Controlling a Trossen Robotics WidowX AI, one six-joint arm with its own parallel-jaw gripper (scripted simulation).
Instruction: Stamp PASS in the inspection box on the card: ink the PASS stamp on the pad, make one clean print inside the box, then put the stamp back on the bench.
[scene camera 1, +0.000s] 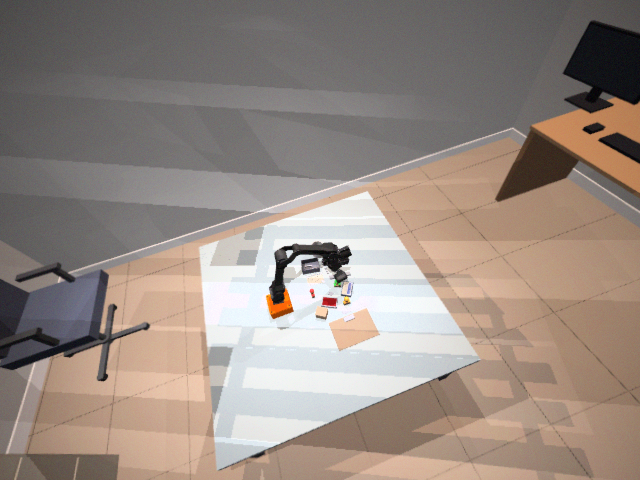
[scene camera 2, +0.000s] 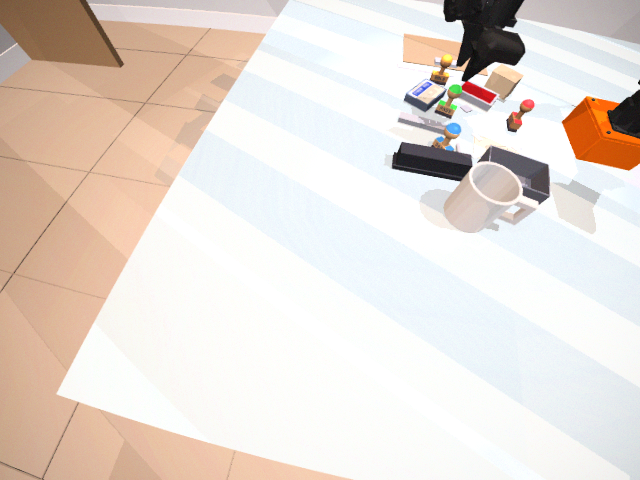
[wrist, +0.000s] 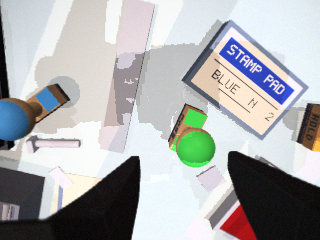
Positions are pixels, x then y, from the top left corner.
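A black bar (scene camera 2: 425, 160) sits 500 mm from the lens, and a mug (scene camera 2: 488, 190) is 510 mm from the lens. The marked spots on the mug and a brown board (scene camera 2: 420, 50) are 520 mm apart. The gripper (scene camera 2: 460, 73) is 630 mm from the lens, while a box (scene camera 2: 503, 80) is 810 mm from the lens. As for the brown board, it is 910 mm from the lens.
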